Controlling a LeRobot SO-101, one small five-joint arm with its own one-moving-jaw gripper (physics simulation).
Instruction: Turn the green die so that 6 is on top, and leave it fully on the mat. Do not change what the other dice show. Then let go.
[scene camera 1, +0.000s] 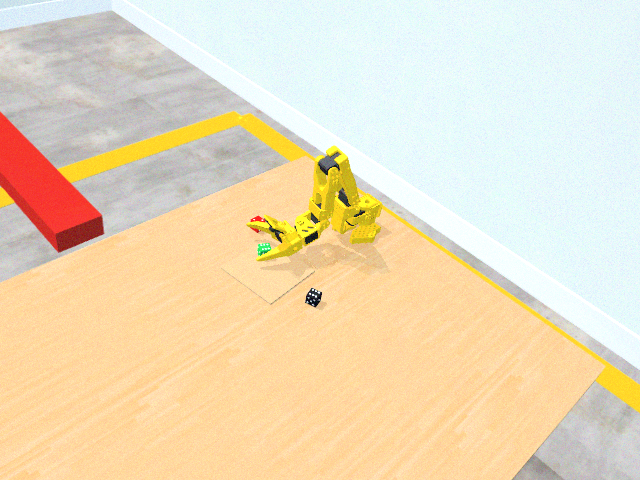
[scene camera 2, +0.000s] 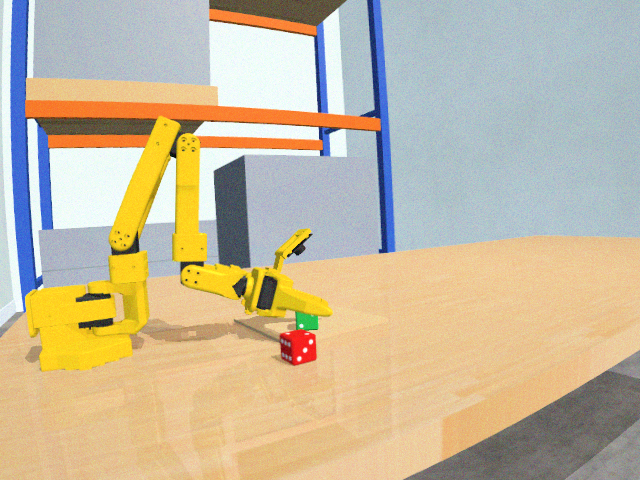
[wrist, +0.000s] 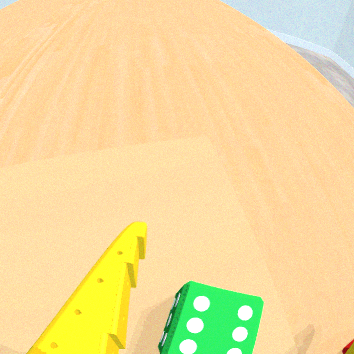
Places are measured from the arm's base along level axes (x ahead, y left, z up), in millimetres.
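Pixels of known places: hand, tool point: (scene camera 1: 257, 258) (scene camera 2: 324, 304) (wrist: 145, 235); arm's base, link origin: (scene camera 1: 349, 232) (scene camera 2: 106, 350).
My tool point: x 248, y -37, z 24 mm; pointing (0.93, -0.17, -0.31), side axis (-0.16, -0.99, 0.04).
Ahead of a thing's pixels: the offset from my tool point to its middle. Level surfaces: height alone.
The green die {dx -32, dy -15, dz -8 mm} (scene camera 1: 264, 249) (scene camera 2: 307, 322) (wrist: 220, 322) stands flat near one corner of the thin mat {dx -13, dy +21, dz -22 mm} (scene camera 1: 270, 291) (scene camera 2: 361, 319) (wrist: 175, 200). Its upper face shows six white pips in the wrist view, where its lower part is cut off. My gripper (scene camera 1: 253, 241) (wrist: 245, 286) is wide open, with the die between its jaws and a visible gap to the notched jaw. In scene camera 2 the near jaw hides the die's upper part. The other jaw barely shows at the wrist view's bottom right corner.
The red die {dx -82, dy -96, dz -12 mm} (scene camera 1: 256, 220) (scene camera 2: 298, 347) sits off the mat, beside or under the moving jaw; whether they touch is unclear. The black die {dx -26, dy +144, dz -12 mm} (scene camera 1: 313, 297) sits off the mat's opposite side. Both rest on the wooden table {dz -24 mm} (scene camera 1: 361, 372) (scene camera 2: 491, 289). A shelf rack (scene camera 2: 381, 155) stands behind.
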